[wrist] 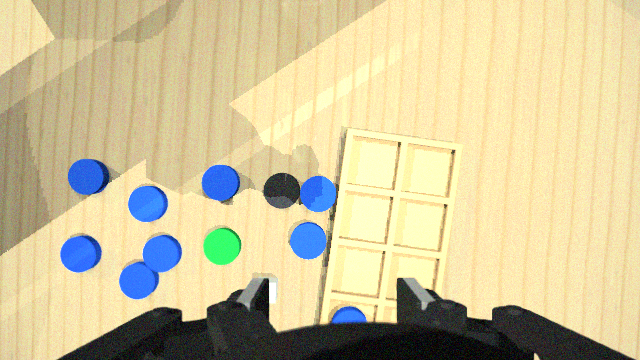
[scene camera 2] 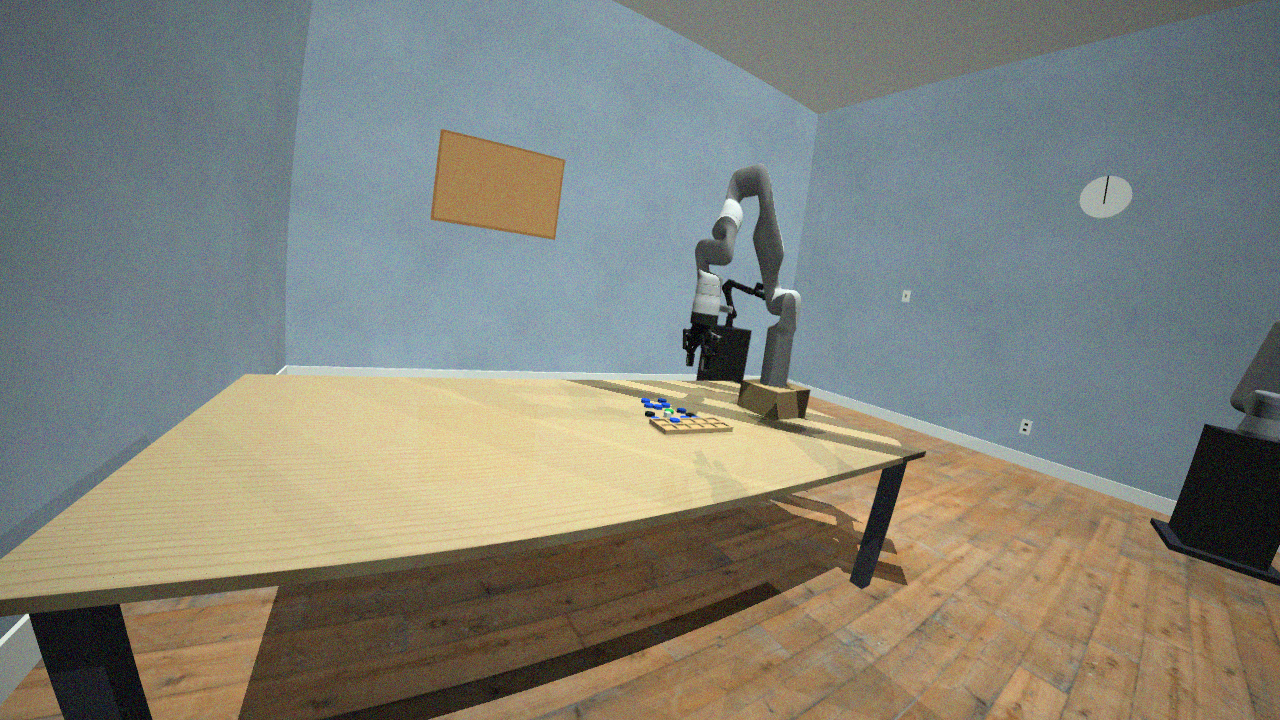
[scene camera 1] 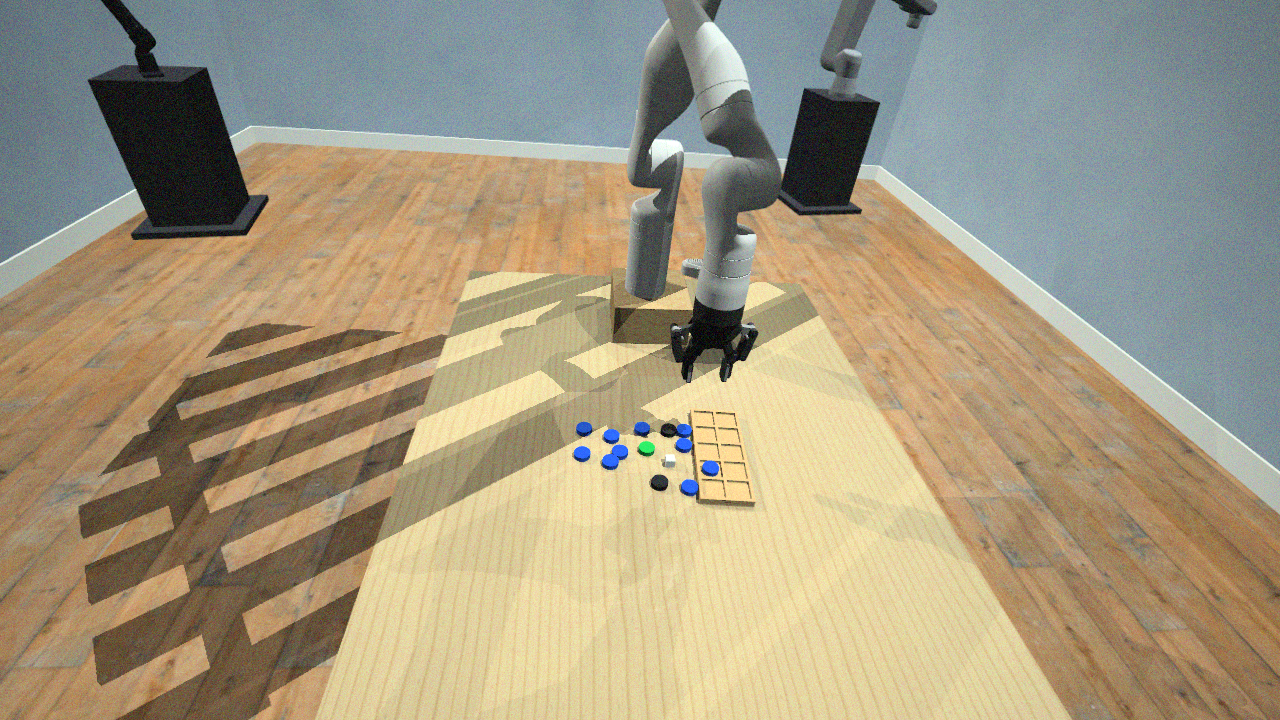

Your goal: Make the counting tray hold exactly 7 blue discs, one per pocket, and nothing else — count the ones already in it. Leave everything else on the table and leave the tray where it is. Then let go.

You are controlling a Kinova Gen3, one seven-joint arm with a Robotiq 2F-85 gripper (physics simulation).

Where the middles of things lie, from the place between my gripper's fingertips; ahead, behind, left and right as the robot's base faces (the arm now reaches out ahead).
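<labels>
There is the green disc [wrist: 223, 245], 150 mm below my hand, 10 mm behind it and 80 mm to the right of it. The wooden counting tray [scene camera 1: 716, 434] is also 150 mm below my hand, but 30 mm ahead of it and 40 mm to the left of it.
</labels>
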